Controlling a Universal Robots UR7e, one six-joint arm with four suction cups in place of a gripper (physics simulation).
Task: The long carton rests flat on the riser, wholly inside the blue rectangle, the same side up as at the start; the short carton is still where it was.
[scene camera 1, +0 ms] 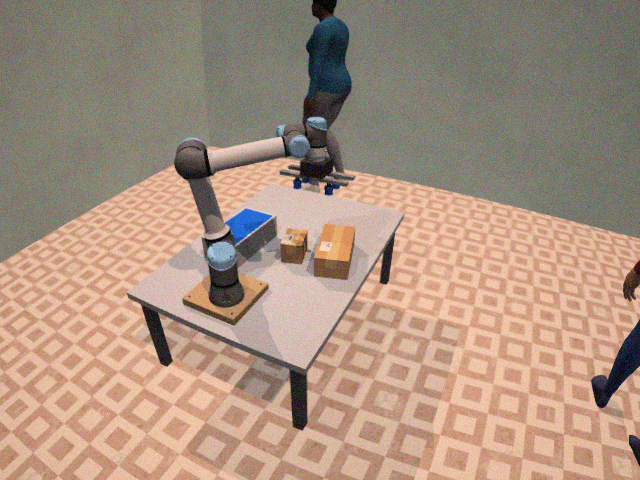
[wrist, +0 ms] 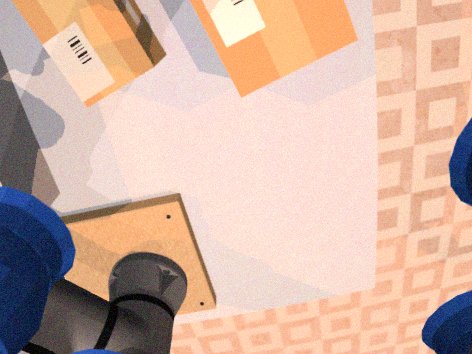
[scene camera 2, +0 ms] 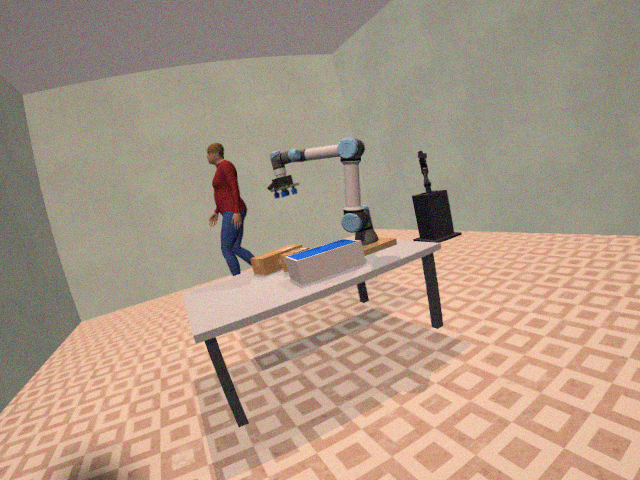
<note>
My suction head (wrist: 44, 249) holds nothing. A long carton (scene camera 1: 332, 259), a riser (scene camera 2: 322, 261) and a short carton (scene camera 1: 294, 244) rest on the table.
The riser shows as well in scene camera 1 (scene camera 1: 252, 229) and in the wrist view (wrist: 32, 175). The long carton is seen too in the wrist view (wrist: 256, 50) and in scene camera 2 (scene camera 2: 270, 262). The short carton shows as well in the wrist view (wrist: 98, 54).
</note>
